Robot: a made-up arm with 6 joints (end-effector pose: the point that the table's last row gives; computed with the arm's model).
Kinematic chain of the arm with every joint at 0, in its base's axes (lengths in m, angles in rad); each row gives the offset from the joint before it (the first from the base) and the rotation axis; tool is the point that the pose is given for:
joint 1: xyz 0 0 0.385 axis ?
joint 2: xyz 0.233 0 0 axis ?
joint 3: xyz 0 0 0.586 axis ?
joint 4: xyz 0 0 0.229 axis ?
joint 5: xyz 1.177 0 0 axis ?
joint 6: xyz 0.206 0 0 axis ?
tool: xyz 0 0 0
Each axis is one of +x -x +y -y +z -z.
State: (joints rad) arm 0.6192 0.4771 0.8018 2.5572 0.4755 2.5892
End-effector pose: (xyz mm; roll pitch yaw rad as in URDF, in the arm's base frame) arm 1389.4 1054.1 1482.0 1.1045 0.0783 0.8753
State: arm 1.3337 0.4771 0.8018 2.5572 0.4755 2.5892
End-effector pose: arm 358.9 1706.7 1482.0 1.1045 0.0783 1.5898
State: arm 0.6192 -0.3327 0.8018 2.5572 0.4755 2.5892
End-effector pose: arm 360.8 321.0 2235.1 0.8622 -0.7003 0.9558
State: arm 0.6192 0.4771 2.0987 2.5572 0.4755 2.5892
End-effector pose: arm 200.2 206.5 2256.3 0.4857 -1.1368 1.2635
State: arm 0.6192 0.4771 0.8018 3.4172 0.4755 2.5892
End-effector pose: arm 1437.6 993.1 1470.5 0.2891 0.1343 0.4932
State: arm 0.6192 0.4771 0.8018 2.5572 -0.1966 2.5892
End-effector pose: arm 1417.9 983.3 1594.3 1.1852 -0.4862 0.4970
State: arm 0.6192 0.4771 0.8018 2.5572 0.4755 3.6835
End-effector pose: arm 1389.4 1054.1 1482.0 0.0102 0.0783 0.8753
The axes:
joint 1: +z
joint 2: +y
joint 3: -y
joint 4: -x
joint 5: -y
joint 6: -x

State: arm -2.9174 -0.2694 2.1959 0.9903 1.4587 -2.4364
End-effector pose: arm 1083.7 71.5 1434.8 -1.4772 0.3629 -0.8706
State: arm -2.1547 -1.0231 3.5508 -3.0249 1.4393 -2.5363
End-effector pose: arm 204.9 353.2 -506.0 2.5202 -0.0061 1.1026
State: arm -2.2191 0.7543 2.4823 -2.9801 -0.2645 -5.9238
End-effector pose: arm -77.8 -117.0 2126.7 -0.4211 -1.1504 0.8193
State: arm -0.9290 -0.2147 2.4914 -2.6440 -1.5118 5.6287
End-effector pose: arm -605.5 974.2 1087.7 -0.0917 0.8796 1.3684
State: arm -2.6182 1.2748 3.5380 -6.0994 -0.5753 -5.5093
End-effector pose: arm 128.0 97.5 1519.1 1.5429 -1.4113 1.1997
